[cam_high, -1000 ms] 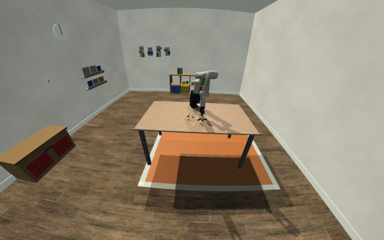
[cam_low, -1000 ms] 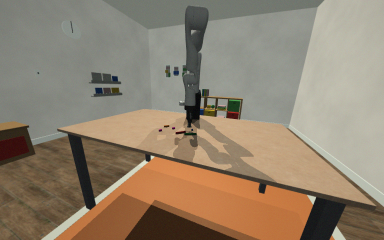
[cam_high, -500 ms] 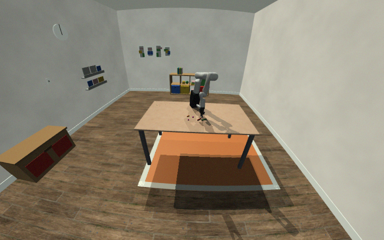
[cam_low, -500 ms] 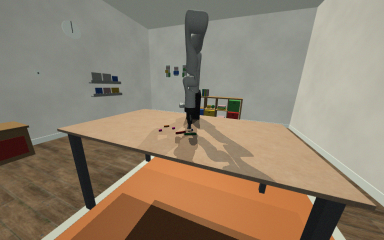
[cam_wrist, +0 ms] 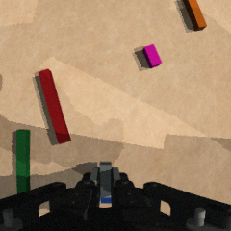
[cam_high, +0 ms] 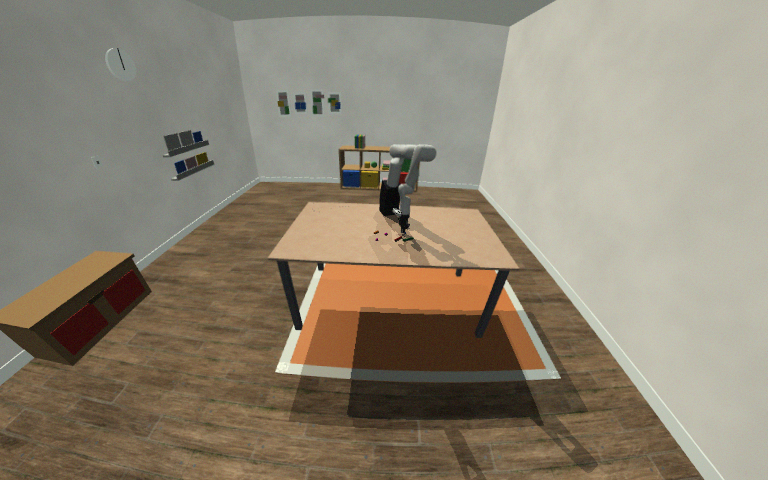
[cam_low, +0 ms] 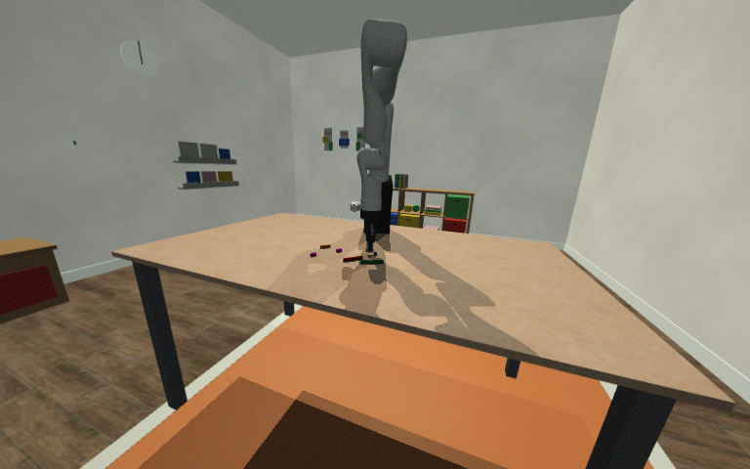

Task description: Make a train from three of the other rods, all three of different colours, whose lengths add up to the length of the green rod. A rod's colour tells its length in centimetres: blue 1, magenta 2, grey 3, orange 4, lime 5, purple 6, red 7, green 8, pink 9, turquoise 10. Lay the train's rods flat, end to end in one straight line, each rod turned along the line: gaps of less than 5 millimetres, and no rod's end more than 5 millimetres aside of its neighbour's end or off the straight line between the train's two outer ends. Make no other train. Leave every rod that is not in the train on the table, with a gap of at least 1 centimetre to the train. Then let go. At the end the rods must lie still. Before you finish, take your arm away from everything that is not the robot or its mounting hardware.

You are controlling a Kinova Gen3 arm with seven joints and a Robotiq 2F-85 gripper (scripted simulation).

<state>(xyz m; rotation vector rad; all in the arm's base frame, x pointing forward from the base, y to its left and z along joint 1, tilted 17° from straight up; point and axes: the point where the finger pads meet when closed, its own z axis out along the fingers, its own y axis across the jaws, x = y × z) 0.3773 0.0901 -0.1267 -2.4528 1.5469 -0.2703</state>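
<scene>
Right now my hand is 1 cm above the grey rod. The rest, counted from my hand: green rod: 7 cm ahead, 3 cm to the left, 3 cm below; then red rod: 7 cm ahead, 4 cm to the right, 3 cm below; then blue rod: 1 cm behind, 2 cm to the left, 3 cm below.
</scene>
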